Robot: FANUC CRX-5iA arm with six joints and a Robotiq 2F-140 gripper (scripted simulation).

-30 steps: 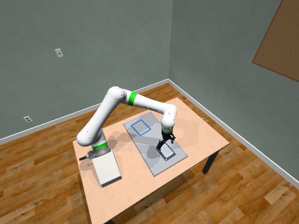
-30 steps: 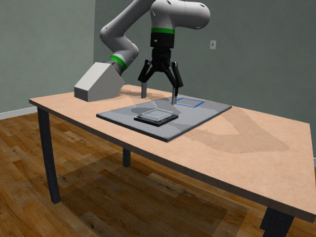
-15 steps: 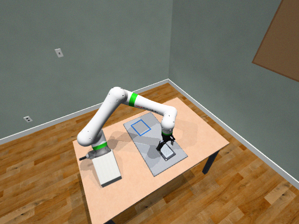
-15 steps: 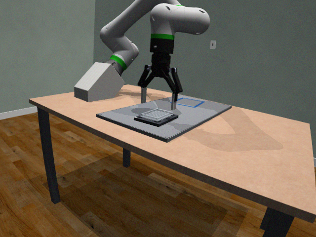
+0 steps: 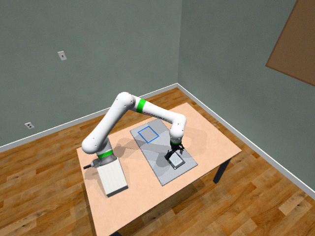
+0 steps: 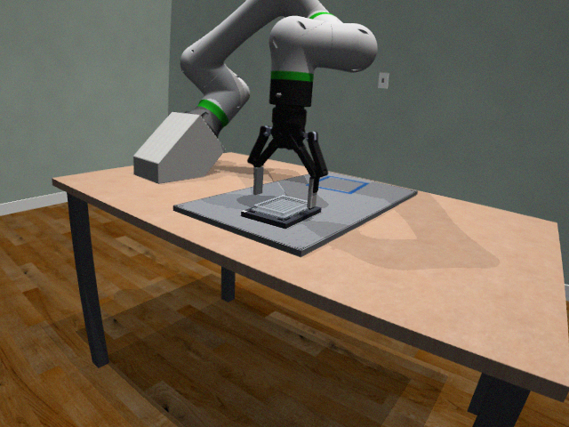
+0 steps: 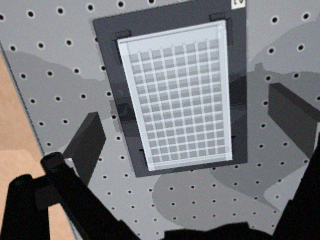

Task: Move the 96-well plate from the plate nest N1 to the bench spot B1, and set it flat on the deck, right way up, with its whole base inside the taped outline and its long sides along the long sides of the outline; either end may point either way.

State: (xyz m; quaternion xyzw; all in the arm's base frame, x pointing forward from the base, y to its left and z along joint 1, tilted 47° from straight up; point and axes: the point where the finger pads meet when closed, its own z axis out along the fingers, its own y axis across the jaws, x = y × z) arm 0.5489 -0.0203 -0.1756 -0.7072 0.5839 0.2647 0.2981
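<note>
The 96-well plate lies 3 cm below my hand.
</note>
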